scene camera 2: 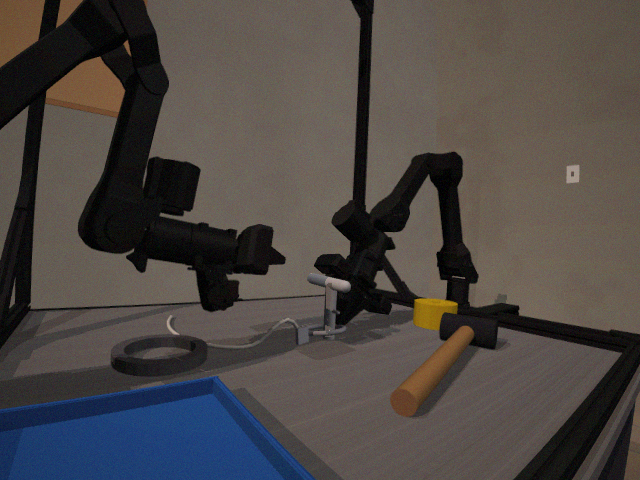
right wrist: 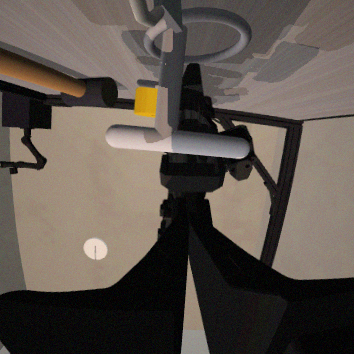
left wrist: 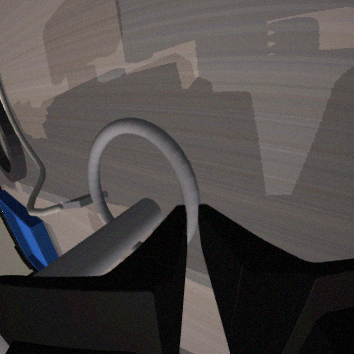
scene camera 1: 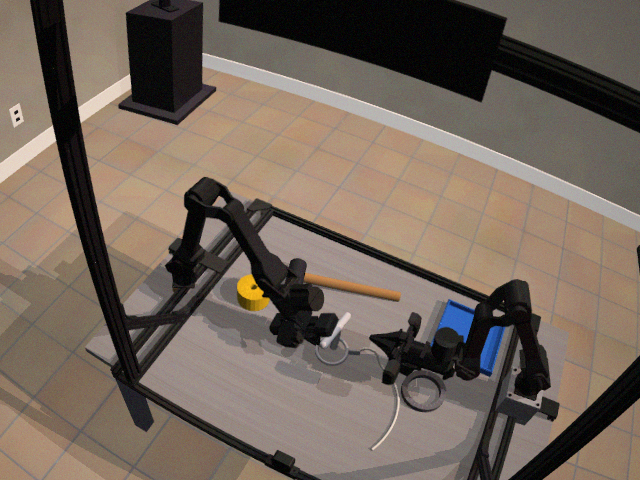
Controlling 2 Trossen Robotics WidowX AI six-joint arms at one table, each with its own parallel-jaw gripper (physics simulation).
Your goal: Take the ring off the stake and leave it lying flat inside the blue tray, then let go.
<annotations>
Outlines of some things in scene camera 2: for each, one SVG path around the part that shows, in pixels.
My left gripper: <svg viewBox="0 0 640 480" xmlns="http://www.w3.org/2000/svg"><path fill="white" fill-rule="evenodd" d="M372 250L358 248L354 254L349 254L346 259L340 254L323 254L317 258L314 267L322 274L326 274L325 276L345 280L351 284L349 292L342 293L337 291L336 310L340 314L336 314L336 325L345 326L364 309L371 313L390 314L391 302L383 294L371 293L369 291L370 288L376 288L375 276L377 271L383 271L384 268L381 264L381 257Z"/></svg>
My right gripper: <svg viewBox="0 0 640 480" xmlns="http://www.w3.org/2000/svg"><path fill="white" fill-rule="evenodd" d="M182 263L192 266L192 268L188 267L187 270L196 271L202 308L206 311L214 312L218 310L224 311L234 304L226 274L266 275L269 265L285 264L286 258L272 247L274 230L270 226L262 224L249 226L236 239L237 230L235 229L222 230L208 227L209 224L201 222L199 224L191 223L190 246L186 259Z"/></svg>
A wooden-handled hammer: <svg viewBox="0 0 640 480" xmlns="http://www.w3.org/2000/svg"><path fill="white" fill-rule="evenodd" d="M498 320L444 312L440 321L439 336L445 342L392 392L390 403L394 411L404 417L414 415L468 345L495 350Z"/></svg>
</annotations>
